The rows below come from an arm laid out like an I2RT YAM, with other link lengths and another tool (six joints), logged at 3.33 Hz.
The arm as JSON. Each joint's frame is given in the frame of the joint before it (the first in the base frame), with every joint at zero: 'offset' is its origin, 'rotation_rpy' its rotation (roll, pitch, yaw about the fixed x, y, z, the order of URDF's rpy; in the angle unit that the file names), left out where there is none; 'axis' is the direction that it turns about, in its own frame. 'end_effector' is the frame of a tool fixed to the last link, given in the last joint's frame.
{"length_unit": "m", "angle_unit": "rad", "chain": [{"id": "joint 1", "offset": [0.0, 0.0, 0.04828], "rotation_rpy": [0.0, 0.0, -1.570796], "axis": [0.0, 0.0, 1.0]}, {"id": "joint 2", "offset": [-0.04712, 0.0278, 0.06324], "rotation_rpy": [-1.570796, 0.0, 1.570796], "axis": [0.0, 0.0, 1.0]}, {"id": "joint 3", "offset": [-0.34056, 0.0, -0.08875], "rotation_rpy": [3.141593, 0.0, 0.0], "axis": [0.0, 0.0, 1.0]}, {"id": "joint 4", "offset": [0.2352, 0.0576, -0.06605], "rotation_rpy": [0.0, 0.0, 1.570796], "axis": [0.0, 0.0, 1.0]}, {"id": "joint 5", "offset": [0.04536, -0.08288, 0.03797], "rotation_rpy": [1.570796, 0.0, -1.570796], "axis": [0.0, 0.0, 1.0]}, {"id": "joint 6", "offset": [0.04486, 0.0, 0.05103], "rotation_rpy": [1.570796, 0.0, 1.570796], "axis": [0.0, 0.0, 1.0]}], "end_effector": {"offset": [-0.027, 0.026, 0.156], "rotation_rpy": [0.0, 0.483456, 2.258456]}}
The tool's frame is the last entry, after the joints.
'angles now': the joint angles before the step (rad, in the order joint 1, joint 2, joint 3, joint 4, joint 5, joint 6). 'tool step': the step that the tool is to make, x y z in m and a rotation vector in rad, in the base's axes. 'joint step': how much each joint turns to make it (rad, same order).
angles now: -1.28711, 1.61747, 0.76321, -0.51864, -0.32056, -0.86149
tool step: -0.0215, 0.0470, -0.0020, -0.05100, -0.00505, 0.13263
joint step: -0.02948, -0.15329, -0.15282, -0.00537, -0.02302, -0.16999
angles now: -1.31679, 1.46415, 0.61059, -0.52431, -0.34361, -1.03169
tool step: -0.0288, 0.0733, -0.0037, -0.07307, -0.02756, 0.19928
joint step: -0.09678, -0.26479, -0.18026, -0.12161, -0.06379, -0.31114
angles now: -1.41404, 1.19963, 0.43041, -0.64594, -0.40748, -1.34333
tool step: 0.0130, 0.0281, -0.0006, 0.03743, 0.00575, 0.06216
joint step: 0.16684, -0.06420, -0.02806, -0.02984, 0.01329, 0.11281
